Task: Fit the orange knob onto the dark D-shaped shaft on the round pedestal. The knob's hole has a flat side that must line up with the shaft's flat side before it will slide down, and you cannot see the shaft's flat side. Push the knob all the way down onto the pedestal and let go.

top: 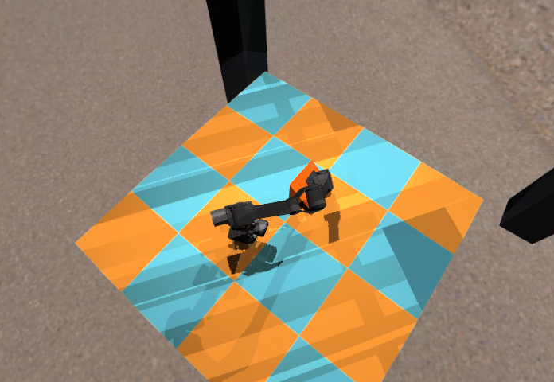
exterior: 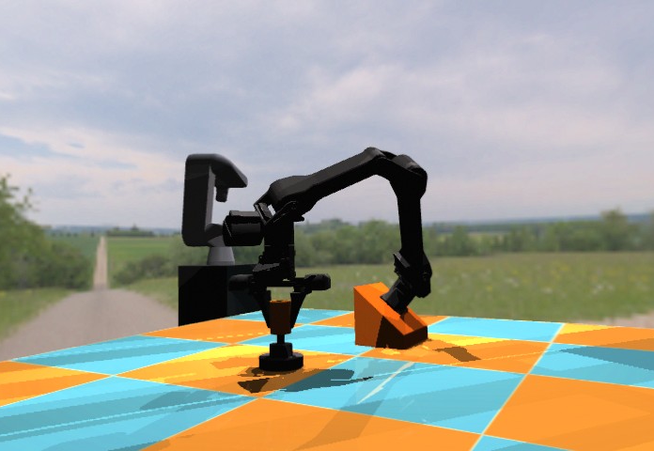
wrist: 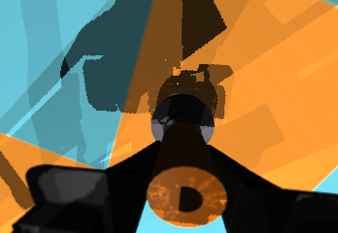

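The orange knob is 2 cm above my gripper tip. The rest, counted from my gripper tip: round pedestal 4 cm below.
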